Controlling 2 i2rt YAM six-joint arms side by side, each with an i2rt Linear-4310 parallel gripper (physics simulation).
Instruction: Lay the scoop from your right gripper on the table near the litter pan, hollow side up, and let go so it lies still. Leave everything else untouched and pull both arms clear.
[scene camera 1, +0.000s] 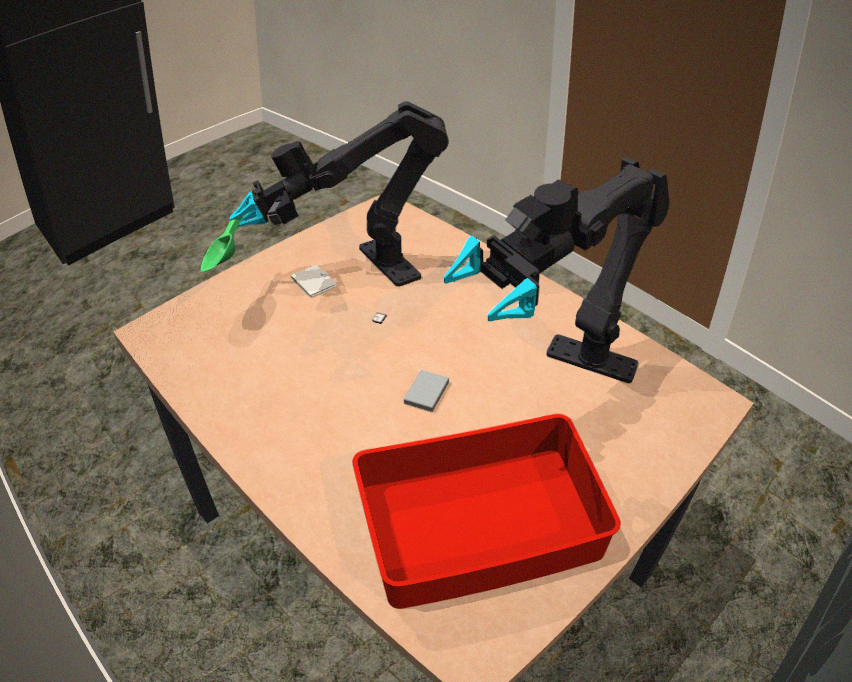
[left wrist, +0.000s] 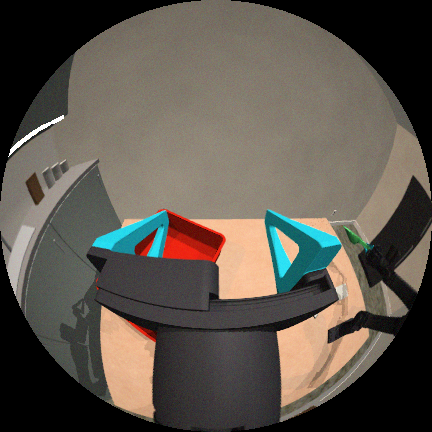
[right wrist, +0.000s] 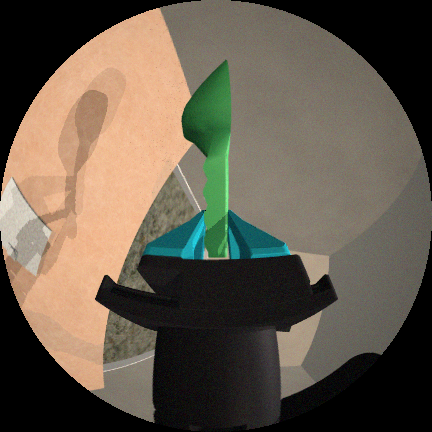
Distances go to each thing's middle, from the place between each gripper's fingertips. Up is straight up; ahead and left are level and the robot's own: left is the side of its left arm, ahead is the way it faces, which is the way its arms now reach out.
Scene:
My right hand is 6 cm short of the green scoop (scene camera 1: 222, 249), 5 cm to the right of it and 1 cm above it. From my right hand the other things lie so: white notepad (scene camera 1: 313, 280): 11 cm behind, 15 cm to the left, 17 cm below; then red litter pan (scene camera 1: 451, 516): 20 cm ahead, 86 cm to the left, 13 cm below; then grey block (scene camera 1: 427, 389): 1 cm ahead, 59 cm to the left, 17 cm below.
I see the red litter pan 320 mm below my left hand, 120 mm to the left of it and 90 mm ahead of it. Round my left hand: white notepad 590 mm to the right, 360 mm below, 220 mm behind; green scoop 690 mm to the right, 200 mm below, 50 mm behind; grey block 360 mm below, 150 mm to the right, 100 mm behind.

